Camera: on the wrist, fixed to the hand. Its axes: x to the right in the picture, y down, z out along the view.
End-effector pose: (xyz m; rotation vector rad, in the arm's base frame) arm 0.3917 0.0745 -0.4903 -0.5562 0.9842 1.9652
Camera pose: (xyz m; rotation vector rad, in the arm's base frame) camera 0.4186 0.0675 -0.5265 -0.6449 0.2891 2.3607
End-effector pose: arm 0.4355 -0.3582 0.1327 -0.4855 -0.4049 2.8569
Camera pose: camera 0.4449 -0.3165 0.1167 0.3354 1.3211 -2.8138
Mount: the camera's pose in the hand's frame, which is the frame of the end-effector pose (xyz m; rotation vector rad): 0.0066 -0.0358 -0.0275 -0.6087 -0.1848 0.1001
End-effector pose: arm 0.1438 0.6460 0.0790 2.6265 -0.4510 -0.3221
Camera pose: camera 0.1673 0.6846 0.0851 1.9850 -0.4558 -0.5711
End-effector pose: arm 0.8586 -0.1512 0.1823 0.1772 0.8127 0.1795
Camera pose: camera 0.8461 -0.1820 0.1510 -0.3361 0.5361 0.4879
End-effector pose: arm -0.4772 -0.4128 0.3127 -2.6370 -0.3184 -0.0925
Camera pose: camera -0.4797 -0.3936 0.3540 2.9919 0.2245 -0.0976
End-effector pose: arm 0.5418 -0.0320 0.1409 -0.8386 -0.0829 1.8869
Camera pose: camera 0.5842 -0.0179 0.1315 -1.0785 -0.7722 2.0579
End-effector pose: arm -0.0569 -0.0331 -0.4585 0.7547 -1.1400 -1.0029
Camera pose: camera -0.0387 -0.0531 -0.4953 0.1193 -0.9389 -1.2664
